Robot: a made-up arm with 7 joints. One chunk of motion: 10 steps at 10 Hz.
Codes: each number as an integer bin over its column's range. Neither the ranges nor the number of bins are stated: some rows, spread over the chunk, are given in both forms.
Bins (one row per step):
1: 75 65 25 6 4 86 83
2: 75 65 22 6 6 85 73
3: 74 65 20 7 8 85 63
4: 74 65 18 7 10 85 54
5: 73 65 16 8 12 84 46
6: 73 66 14 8 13 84 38
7: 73 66 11 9 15 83 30
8: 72 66 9 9 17 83 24
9: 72 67 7 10 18 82 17
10: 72 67 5 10 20 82 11
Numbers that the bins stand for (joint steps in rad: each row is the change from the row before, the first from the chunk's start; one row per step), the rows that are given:
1: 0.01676 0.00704 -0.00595 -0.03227 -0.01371 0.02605 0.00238
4: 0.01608 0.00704 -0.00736 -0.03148 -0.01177 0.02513 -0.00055
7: 0.01540 0.00733 -0.00878 -0.02991 -0.01015 0.02329 -0.00297
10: 0.01473 0.00763 -0.00999 -0.02912 -0.00854 0.02237 -0.00489
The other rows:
2: 0.01676 0.00704 -0.00656 -0.03227 -0.01306 0.02513 0.00137
3: 0.01608 0.00704 -0.00696 -0.03148 -0.01241 0.02513 0.00036
5: 0.01540 0.00704 -0.00777 -0.03070 -0.01112 0.02421 -0.00135
6: 0.01540 0.00733 -0.00817 -0.03070 -0.01080 0.02421 -0.00216
8: 0.01473 0.00733 -0.00918 -0.02991 -0.00951 0.02329 -0.00358
9: 0.01473 0.00763 -0.00959 -0.02912 -0.00918 0.02237 -0.00428

